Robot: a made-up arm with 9 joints.
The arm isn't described. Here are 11 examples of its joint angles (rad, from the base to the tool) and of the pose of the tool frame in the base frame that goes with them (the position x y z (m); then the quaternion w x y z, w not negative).
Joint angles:
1: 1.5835 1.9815 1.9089 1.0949 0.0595 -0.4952 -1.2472 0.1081 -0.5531
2: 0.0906 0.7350 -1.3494 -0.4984 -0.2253 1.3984 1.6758 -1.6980 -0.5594
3: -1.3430 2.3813 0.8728 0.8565 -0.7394 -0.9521 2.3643 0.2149 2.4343
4: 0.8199 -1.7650 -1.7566 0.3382 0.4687 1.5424 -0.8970 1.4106 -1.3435
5: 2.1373 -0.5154 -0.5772 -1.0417 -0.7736 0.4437 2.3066 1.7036 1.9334
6: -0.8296 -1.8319 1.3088 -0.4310 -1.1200 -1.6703 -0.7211 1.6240 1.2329
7: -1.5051 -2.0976 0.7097 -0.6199 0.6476 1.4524 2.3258 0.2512 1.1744
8: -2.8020 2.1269 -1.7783 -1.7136 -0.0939 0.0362 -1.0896 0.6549 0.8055
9: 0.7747 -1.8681 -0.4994 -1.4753 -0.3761 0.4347 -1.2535 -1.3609 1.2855
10: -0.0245 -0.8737 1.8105 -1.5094 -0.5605 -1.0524 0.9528 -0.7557 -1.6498
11: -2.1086 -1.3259 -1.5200 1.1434 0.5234 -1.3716 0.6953 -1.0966 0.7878
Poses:
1: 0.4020 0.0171 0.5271 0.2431 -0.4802 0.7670 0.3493
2: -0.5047 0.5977 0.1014 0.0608 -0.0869 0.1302 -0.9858
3: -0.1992 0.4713 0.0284 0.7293 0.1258 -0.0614 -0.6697
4: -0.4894 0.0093 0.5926 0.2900 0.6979 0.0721 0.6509
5: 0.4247 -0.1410 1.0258 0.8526 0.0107 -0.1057 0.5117
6: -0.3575 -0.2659 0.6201 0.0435 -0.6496 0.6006 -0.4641
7: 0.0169 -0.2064 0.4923 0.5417 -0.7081 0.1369 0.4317
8: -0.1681 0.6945 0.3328 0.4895 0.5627 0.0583 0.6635
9: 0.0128 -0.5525 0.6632 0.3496 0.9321 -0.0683 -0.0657
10: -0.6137 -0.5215 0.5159 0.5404 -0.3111 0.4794 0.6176
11: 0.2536 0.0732 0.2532 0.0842 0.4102 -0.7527 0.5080
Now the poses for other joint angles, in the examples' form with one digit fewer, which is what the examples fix.
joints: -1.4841 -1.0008 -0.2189 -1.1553 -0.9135 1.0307 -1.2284 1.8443 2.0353
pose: 0.317 -0.521 -0.330 0.586 -0.109 -0.600 -0.533
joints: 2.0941 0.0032 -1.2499 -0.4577 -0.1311 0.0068 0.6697 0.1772 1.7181
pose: 0.316 0.391 1.031 0.161 0.076 -0.758 0.627
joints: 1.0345 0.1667 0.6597 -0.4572 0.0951 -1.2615 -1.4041 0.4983 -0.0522
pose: -0.020 -0.242 1.206 0.714 -0.348 -0.410 -0.449
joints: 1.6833 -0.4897 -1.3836 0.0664 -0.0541 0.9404 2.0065 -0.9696 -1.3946
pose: -0.166 0.139 1.081 0.231 -0.602 0.623 -0.443
